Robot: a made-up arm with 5 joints. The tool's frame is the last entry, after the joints. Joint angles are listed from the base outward. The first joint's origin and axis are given. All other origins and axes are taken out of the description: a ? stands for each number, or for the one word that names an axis. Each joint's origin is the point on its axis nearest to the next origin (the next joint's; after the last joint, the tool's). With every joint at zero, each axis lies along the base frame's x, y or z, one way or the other. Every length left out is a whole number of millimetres.
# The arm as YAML. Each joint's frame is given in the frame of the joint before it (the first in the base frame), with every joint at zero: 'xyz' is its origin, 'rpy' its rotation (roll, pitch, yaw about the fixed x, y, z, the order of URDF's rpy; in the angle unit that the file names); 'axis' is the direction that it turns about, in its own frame. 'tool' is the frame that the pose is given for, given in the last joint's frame.
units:
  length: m
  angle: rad
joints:
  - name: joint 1
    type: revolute
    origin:
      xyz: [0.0, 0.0, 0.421]
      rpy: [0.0, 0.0, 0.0]
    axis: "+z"
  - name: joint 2
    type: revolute
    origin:
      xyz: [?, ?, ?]
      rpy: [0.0, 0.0, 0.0]
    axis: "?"
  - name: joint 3
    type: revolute
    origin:
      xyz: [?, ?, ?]
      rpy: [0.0, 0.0, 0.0]
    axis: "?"
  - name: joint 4
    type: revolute
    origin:
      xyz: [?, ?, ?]
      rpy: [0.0, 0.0, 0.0]
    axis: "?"
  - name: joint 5
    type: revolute
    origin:
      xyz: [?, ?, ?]
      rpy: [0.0, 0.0, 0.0]
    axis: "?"
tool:
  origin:
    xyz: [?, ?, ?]
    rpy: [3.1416, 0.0, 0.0]
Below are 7 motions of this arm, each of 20 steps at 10 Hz.
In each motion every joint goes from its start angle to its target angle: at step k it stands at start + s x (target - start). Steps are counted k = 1, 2, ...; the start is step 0. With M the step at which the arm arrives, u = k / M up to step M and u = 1 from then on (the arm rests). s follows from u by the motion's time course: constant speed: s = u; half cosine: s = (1 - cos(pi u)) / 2; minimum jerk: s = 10 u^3 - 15 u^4 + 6 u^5.
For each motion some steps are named. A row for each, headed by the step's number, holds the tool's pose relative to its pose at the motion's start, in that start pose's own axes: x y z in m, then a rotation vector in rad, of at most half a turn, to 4 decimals.
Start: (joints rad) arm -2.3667 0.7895 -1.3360 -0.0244 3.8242
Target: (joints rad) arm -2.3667 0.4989 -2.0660 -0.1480 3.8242
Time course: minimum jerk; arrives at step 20
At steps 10, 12, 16, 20:
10: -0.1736 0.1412 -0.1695 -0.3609 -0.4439 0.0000
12: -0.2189 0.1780 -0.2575 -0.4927 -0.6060 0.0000
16: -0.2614 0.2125 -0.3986 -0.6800 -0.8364 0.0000
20: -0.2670 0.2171 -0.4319 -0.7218 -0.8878 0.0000

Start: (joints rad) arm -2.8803 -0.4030 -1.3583 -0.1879 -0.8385
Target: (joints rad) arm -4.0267 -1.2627 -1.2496 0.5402 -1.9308
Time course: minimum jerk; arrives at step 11
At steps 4, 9, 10, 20:
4: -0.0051 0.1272 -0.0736 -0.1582 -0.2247 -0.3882
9: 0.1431 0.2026 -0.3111 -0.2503 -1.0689 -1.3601
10: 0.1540 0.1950 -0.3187 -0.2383 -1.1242 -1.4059
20: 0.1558 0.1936 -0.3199 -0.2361 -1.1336 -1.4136

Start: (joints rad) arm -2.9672 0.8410 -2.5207 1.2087 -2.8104
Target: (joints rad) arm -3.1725 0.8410 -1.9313 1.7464 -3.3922
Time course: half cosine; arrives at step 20
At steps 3, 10, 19, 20:
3: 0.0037 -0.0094 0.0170 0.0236 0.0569 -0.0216
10: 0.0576 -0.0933 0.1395 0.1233 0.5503 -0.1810
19: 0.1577 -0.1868 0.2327 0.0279 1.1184 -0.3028
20: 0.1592 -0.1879 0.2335 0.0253 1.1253 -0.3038

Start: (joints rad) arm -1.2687 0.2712 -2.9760 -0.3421 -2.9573
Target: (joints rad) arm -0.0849 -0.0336 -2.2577 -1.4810 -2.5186
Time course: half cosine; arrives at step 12
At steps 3, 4, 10, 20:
3: 0.0120 0.0250 -0.0069 -0.0298 -0.1021 0.2375
4: 0.0179 0.0446 -0.0137 -0.0439 -0.1752 0.4057
10: -0.0123 0.1867 -0.0971 0.0223 -0.6941 1.4838
20: -0.0222 0.1991 -0.1086 0.0461 -0.7499 1.5827

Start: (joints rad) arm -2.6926 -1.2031 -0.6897 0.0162 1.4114
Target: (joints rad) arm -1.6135 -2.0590 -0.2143 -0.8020 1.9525
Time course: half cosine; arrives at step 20
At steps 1, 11, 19, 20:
1: -0.0014 -0.0009 -0.0016 0.0083 -0.0051 0.0054
11: -0.0405 -0.0418 -0.1615 0.6812 -0.5108 0.6802
19: 0.0037 -0.0079 -0.2392 1.0398 -0.8598 1.3450
20: 0.0045 -0.0071 -0.2399 1.0443 -0.8644 1.3557

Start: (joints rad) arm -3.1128 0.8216 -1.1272 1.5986 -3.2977
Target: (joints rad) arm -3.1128 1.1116 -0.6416 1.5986 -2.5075
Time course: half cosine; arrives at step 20
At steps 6, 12, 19, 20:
6: -0.0131 -0.0021 0.0730 -0.0119 0.1596 0.1625
12: -0.0011 -0.0002 0.2286 0.0525 0.5105 0.5059
19: 0.0425 0.0067 0.3342 0.1852 0.7682 0.7453
20: 0.0436 0.0069 0.3359 0.1883 0.7727 0.7494

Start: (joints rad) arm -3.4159 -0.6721 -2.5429 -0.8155 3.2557
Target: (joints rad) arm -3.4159 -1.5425 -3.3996 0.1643 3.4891
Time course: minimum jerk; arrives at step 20
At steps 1, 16, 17, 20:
1: -0.0010 0.0001 0.0005 -0.0001 -0.0009 0.0003
16: -0.8275 0.0948 -0.1911 -0.1567 -0.6878 0.2107
17: -0.8450 0.0968 -0.2163 -0.1645 -0.7101 0.2171
20: -0.8588 0.0984 -0.2383 -0.1713 -0.7291 0.2224

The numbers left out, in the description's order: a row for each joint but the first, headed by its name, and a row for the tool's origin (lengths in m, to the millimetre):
joint 2: xyz 0.0 0.0 0.0, axis +y
joint 3: xyz 0.042 0.0 0.224, axis +y
joint 4: xyz 0.096 0.0 -0.426, axis +y
joint 5: xyz 0.054 0.0 -0.069, axis -z
tool: xyz 0.0 0.0 0.0

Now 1 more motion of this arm.
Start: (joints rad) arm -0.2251 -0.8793 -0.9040 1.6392 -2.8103
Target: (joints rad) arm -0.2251 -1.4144 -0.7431 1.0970 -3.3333
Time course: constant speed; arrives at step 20
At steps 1, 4, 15, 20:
1: 0.0042 -0.0015 -0.0071 -0.0143 -0.0435 -0.0261
4: 0.0179 -0.0062 -0.0281 -0.0505 -0.1763 -0.1043
15: 0.0812 -0.0279 -0.0990 -0.0932 -0.6853 -0.3766
20: 0.1167 -0.0401 -0.1263 -0.0646 -0.9241 -0.4855

